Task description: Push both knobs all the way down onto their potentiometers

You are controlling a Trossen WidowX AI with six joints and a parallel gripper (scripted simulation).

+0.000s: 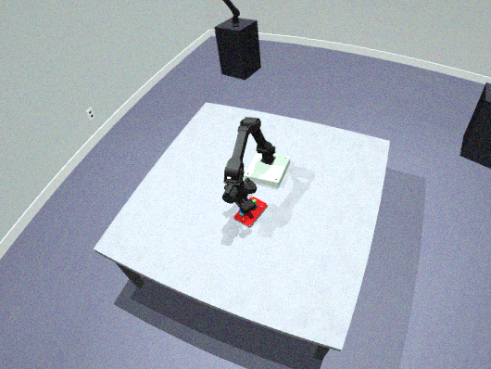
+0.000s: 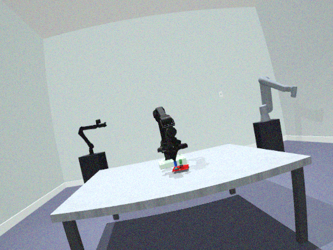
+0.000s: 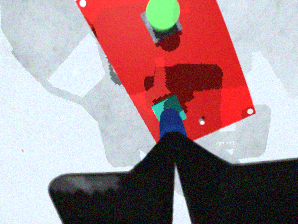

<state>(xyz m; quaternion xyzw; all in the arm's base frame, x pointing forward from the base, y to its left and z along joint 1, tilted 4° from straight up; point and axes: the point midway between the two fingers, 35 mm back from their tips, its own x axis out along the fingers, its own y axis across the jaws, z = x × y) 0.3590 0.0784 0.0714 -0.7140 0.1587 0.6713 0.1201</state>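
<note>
Now: the blue knob 10 mm below my gripper tip. From my gripper tip the other things lie so: green knob (70 mm behind, 30 mm to the left, 20 mm below).
</note>
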